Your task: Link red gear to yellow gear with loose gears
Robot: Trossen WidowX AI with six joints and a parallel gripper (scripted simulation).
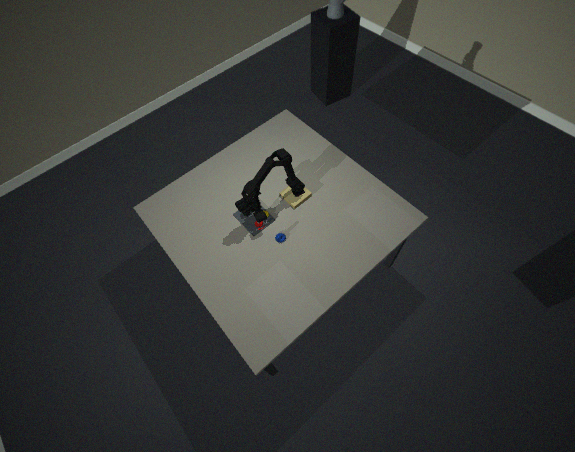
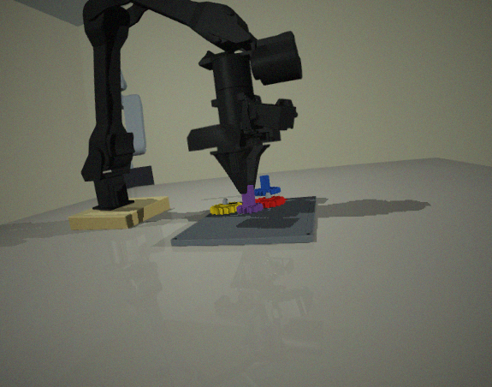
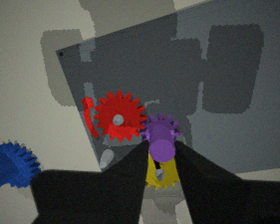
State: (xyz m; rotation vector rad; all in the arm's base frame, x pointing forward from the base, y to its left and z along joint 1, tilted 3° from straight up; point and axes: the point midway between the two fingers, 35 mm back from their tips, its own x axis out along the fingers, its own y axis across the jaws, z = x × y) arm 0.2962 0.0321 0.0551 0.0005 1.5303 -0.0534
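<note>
My gripper tip is now 1 cm above the purple gear. Also, from my gripper tip: yellow gear 4 cm behind, 2 cm below; then red gear 2 cm ahead, 4 cm to the left, 2 cm below; then red arrow 2 cm ahead, 7 cm to the left, 3 cm below.
</note>
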